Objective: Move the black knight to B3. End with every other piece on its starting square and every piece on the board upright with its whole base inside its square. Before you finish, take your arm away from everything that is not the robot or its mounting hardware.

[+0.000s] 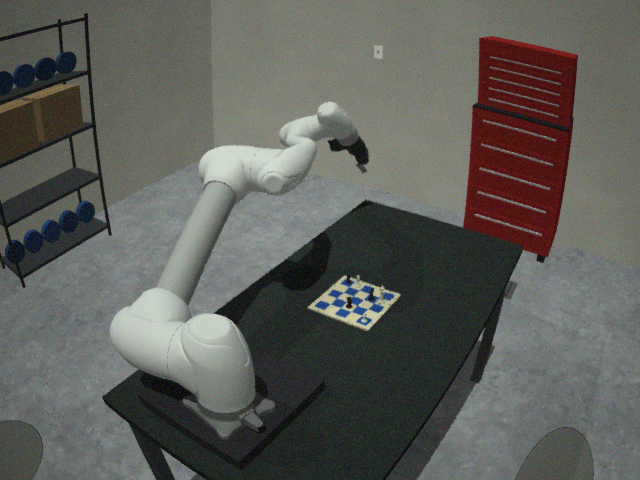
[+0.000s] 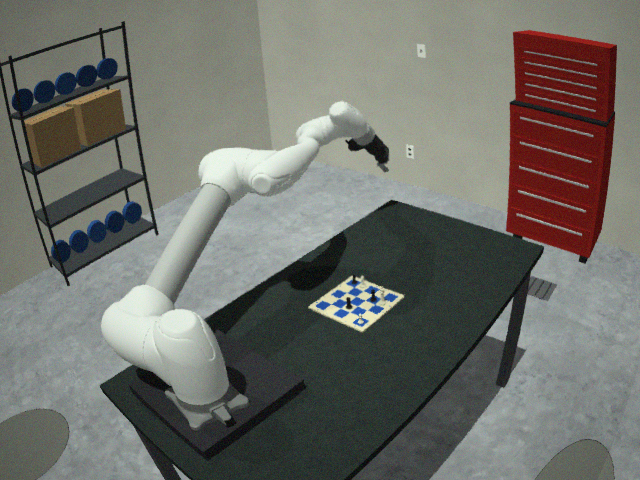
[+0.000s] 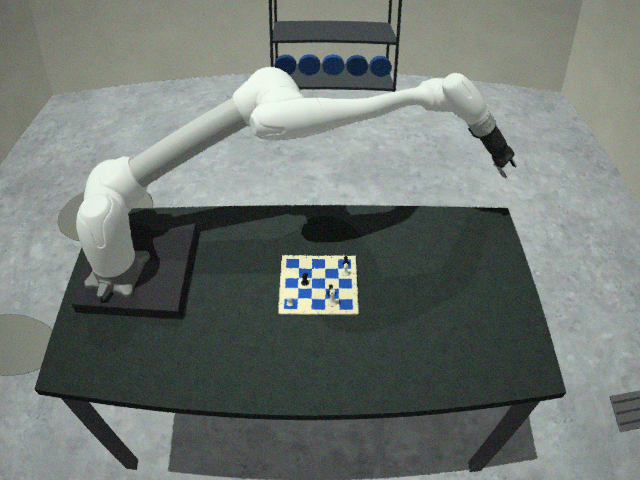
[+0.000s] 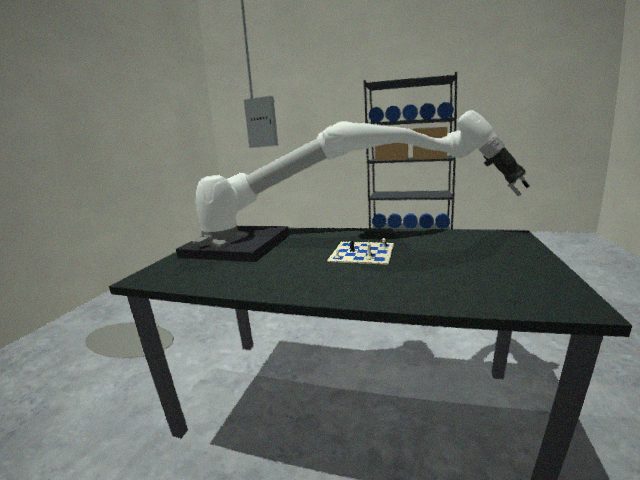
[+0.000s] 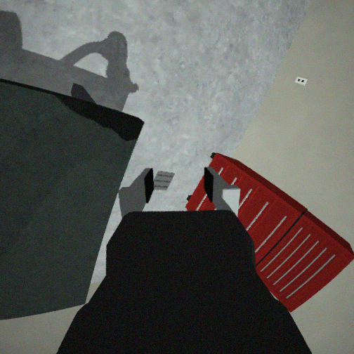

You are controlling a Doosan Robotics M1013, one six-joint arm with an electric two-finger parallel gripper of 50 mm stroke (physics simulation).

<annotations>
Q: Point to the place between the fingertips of my gripper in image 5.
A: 178,177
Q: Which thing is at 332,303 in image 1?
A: A blue-and-cream chessboard.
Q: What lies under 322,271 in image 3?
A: A blue-and-cream chessboard.
</annotations>
